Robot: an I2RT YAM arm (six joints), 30 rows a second.
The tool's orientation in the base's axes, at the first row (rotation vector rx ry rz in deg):
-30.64 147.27 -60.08
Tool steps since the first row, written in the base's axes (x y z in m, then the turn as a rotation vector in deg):
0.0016 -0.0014 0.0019 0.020 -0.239 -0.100
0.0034 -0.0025 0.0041 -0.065 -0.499 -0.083
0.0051 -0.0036 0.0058 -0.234 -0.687 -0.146
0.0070 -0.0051 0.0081 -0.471 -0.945 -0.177
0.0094 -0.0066 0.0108 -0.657 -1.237 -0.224
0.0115 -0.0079 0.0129 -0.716 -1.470 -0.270
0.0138 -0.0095 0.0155 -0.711 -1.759 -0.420
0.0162 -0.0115 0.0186 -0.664 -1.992 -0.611
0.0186 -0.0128 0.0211 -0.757 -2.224 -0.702
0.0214 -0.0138 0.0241 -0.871 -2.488 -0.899
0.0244 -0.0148 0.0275 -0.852 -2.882 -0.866
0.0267 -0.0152 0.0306 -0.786 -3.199 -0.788
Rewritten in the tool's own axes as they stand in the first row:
-0.0011 -0.0026 0.0002 0.104 -0.091 0.220
-0.0025 -0.0053 0.0001 0.294 -0.256 0.329
-0.0037 -0.0077 0.0003 0.537 -0.298 0.414
-0.0050 -0.0107 0.0005 0.866 -0.395 0.490
-0.0069 -0.0142 0.0005 1.168 -0.513 0.620
-0.0084 -0.0170 0.0007 1.332 -0.621 0.766
-0.0101 -0.0204 0.0009 1.479 -0.706 1.044
-0.0118 -0.0245 0.0010 1.570 -0.734 1.333
-0.0137 -0.0277 0.0010 1.770 -0.802 1.496
-0.0161 -0.0311 0.0008 2.018 -0.810 1.741
-0.0188 -0.0349 0.0003 2.174 -1.099 1.962
-0.0211 -0.0379 -0.0006 2.247 -1.379 2.127

